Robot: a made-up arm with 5 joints.
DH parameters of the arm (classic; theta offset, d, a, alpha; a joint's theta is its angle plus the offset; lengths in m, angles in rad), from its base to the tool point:
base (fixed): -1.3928 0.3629 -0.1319 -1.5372
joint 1: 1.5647 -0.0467 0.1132 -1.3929
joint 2: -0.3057 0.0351 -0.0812 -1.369
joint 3: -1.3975 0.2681 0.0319 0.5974
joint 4: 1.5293 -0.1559 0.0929 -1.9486
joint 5: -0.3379 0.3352 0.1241 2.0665
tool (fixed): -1.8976 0.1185 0 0
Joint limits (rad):
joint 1: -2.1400..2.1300
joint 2: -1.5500..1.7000
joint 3: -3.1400..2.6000
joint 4: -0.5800..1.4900
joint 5: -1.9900..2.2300
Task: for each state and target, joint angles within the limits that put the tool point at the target. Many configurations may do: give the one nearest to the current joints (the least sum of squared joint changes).
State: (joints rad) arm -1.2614 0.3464 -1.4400 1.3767 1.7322
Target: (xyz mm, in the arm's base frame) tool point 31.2 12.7 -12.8
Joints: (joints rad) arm -0.9233 0.4017 -1.7350 0.7731 1.6279
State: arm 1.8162 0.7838 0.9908 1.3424 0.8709
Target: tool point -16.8 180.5 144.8
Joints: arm 2.1300 0.5567 0.2813 1.4752 1.2266
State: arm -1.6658 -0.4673 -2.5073 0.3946 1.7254
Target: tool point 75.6 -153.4 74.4
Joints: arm -2.1400 -0.5402 -2.4611 0.6298 1.3840
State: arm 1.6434 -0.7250 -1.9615 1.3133 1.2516
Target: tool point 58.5 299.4 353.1
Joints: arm 2.1137 -0.8568 -1.5653 1.4900 1.0646
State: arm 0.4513 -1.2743 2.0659 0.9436 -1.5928
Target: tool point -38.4 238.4 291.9
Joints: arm -0.1302 -1.1730 2.3018 1.3106 -1.5158
